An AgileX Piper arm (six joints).
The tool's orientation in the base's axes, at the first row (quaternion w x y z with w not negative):
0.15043, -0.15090, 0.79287, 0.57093
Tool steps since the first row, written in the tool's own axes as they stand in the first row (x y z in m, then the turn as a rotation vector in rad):
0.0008, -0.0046, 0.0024, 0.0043, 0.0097, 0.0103
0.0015, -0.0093, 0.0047, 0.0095, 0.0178, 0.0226
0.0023, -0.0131, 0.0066, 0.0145, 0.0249, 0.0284
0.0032, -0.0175, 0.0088, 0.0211, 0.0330, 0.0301
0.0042, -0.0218, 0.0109, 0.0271, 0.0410, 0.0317
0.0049, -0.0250, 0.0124, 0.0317, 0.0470, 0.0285
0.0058, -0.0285, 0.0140, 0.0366, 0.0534, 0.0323
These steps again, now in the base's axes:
0.0013, 0.0008, -0.0050, -0.0072, 0.0124, 0.0035
0.0028, 0.0016, -0.0100, -0.0145, 0.0262, 0.0046
0.0037, 0.0022, -0.0142, -0.0215, 0.0336, 0.0069
0.0049, 0.0029, -0.0190, -0.0308, 0.0372, 0.0106
0.0059, 0.0035, -0.0238, -0.0394, 0.0407, 0.0145
0.0066, 0.0039, -0.0273, -0.0463, 0.0392, 0.0188
0.0074, 0.0043, -0.0311, -0.0531, 0.0444, 0.0211

